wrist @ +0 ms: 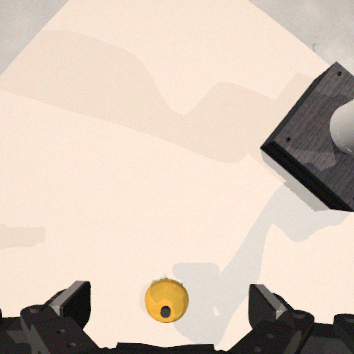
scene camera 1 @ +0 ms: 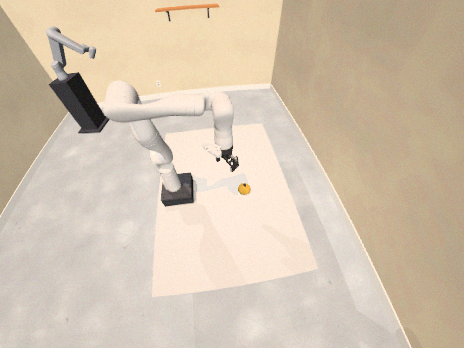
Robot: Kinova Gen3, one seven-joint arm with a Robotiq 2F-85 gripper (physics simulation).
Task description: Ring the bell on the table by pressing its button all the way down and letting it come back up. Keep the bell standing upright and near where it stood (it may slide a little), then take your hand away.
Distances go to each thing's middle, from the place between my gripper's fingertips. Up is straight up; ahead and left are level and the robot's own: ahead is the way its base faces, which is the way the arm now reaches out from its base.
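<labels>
Yellow bell (wrist: 166, 291): my gripper 10 cm to the right of it, 11 cm short of it, 35 cm above it.
</labels>
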